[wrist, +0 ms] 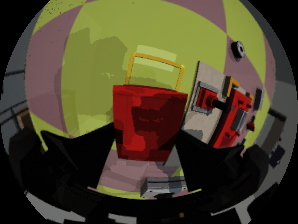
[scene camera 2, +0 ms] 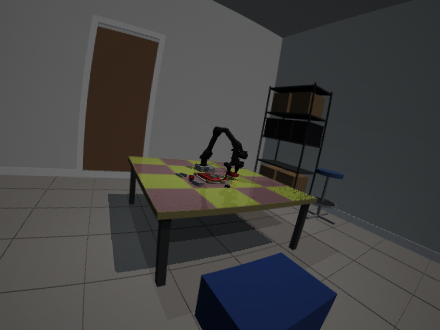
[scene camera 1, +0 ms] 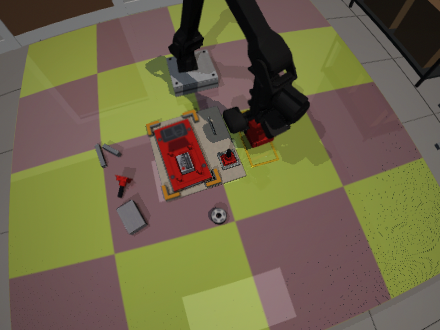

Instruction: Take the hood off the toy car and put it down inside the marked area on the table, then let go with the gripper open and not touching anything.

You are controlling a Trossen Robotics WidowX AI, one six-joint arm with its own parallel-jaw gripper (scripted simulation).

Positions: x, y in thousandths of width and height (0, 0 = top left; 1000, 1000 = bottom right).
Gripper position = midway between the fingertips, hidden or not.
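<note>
A toy car (scene camera 1: 406, 420) is in view, as is my gripper (scene camera 1: 583, 389). From the wrist, my gripper (wrist: 492, 574) is visible holding a hood (wrist: 492, 533); the toy car (wrist: 750, 614) is visible there too.
</note>
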